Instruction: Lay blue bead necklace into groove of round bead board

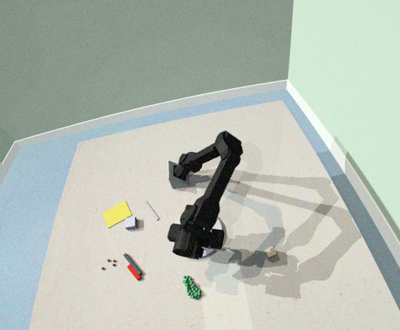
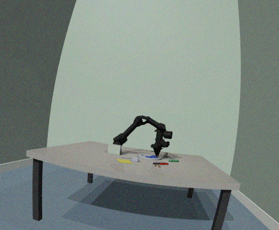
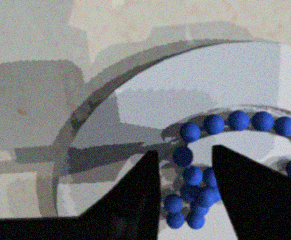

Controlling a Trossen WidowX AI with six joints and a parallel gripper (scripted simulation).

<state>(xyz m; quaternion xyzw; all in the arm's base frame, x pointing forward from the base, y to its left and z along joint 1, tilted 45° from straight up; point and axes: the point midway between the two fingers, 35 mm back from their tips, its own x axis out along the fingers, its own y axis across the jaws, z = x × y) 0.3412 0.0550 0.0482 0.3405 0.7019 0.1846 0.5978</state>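
The round bead board lies 6 cm behind my gripper tip, 1 cm to the right of it and 1 cm below it. Round my gripper tip: grey tool (6 cm ahead, 26 cm to the right, 2 cm below); then cream cube (6 cm ahead, 25 cm to the left, 1 cm below); then stick (19 cm behind, 21 cm to the right, 2 cm below).
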